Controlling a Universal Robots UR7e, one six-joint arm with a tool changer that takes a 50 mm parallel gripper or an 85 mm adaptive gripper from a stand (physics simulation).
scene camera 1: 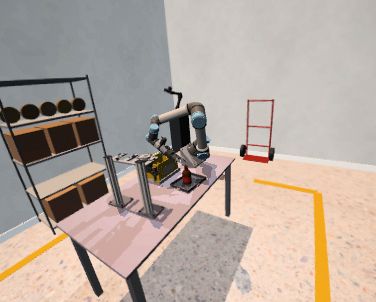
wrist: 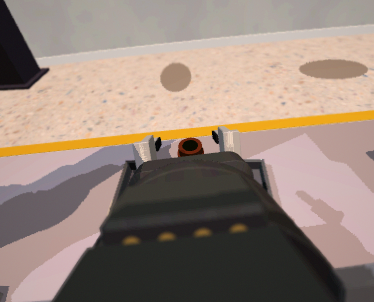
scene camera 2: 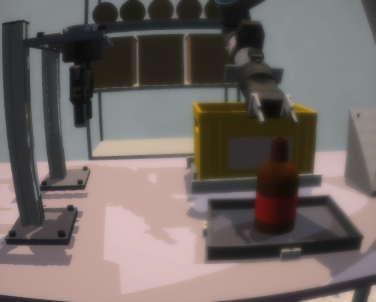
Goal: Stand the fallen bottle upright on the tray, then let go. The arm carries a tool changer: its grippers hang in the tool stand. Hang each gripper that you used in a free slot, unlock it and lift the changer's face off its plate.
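Note:
The brown bottle with a red label stands upright on the tray, inside its low dark rim. My gripper, with two light-grey fingers, is open and empty. In scene camera 2 its fingertips are above the level of the bottle's mouth, apart from the bottle. The wrist view shows the mouth beyond the gripper body, which hides the rest of the bottle. The tool stand has two posts; a dark gripper hangs from its top.
A yellow crate stands behind the tray. A grey sloped block is at the right in scene camera 2. A shelf rack with boxes is behind the table; a red hand truck stands on the floor.

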